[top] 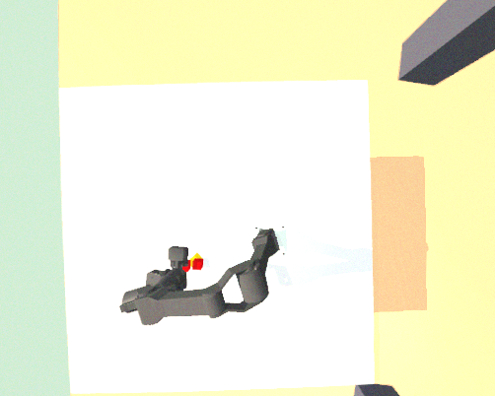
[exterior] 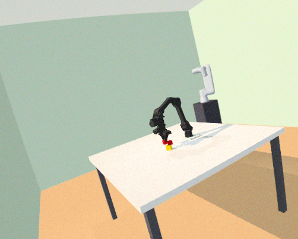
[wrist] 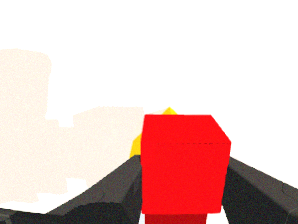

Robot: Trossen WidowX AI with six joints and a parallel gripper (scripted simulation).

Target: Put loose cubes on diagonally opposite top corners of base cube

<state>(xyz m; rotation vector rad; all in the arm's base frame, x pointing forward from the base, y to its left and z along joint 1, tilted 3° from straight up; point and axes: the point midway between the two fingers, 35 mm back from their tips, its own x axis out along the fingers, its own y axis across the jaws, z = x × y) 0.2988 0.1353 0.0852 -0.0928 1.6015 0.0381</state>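
Right now the yellow base cube is 2 cm behind my gripper tip and 6 cm below it. Round my gripper tip: red cube: right at my gripper tip.
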